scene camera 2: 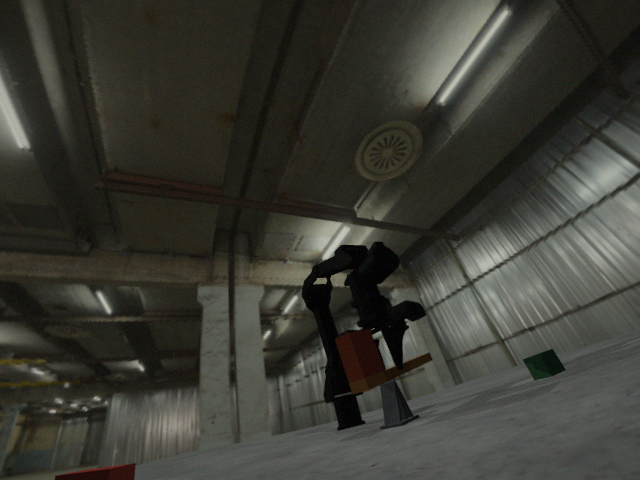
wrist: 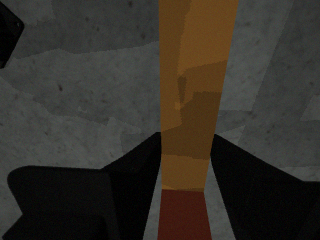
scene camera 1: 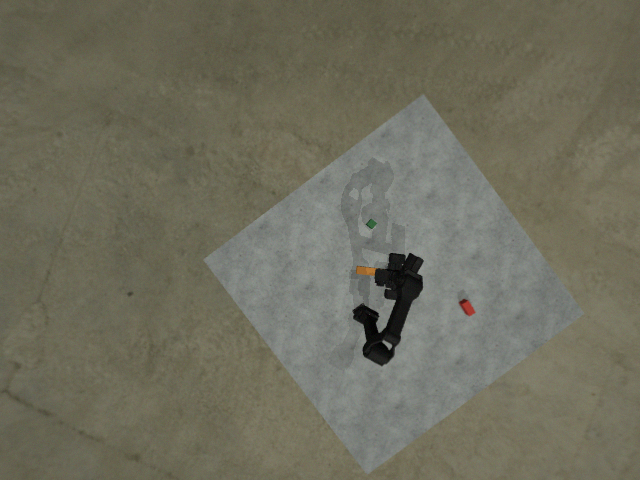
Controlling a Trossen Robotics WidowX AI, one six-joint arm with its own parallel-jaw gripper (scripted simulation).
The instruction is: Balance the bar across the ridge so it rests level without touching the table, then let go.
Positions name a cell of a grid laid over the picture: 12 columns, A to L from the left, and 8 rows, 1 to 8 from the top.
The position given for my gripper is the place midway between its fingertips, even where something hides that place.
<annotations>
My gripper shows in scene camera 2 (H7), in the wrist view (G5) and in scene camera 1 (H5).
</annotations>
